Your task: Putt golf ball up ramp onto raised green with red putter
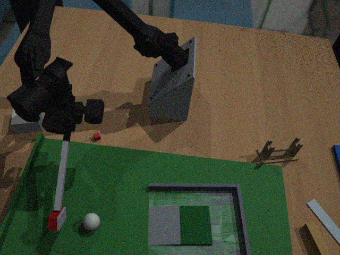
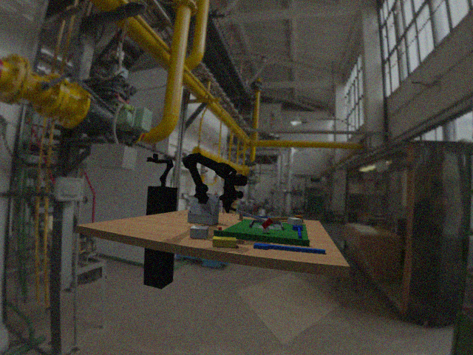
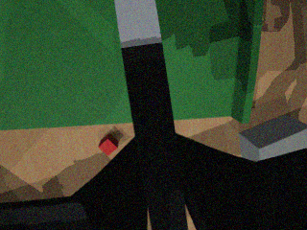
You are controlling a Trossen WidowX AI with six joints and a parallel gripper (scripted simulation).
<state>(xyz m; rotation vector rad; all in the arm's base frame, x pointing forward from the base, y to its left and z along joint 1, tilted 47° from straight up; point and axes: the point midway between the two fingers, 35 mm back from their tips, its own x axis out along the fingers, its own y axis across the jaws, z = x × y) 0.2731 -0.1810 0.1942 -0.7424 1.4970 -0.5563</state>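
The small red cube lies 60 mm behind my gripper tip, 40 mm to the left of it and 100 mm below it. Round my gripper tip: white golf ball 210 mm ahead, 100 mm to the left, 90 mm below; then green mat 210 mm ahead, 240 mm to the left, 110 mm below; then red putter 120 mm ahead, 20 mm to the left, 10 mm below.
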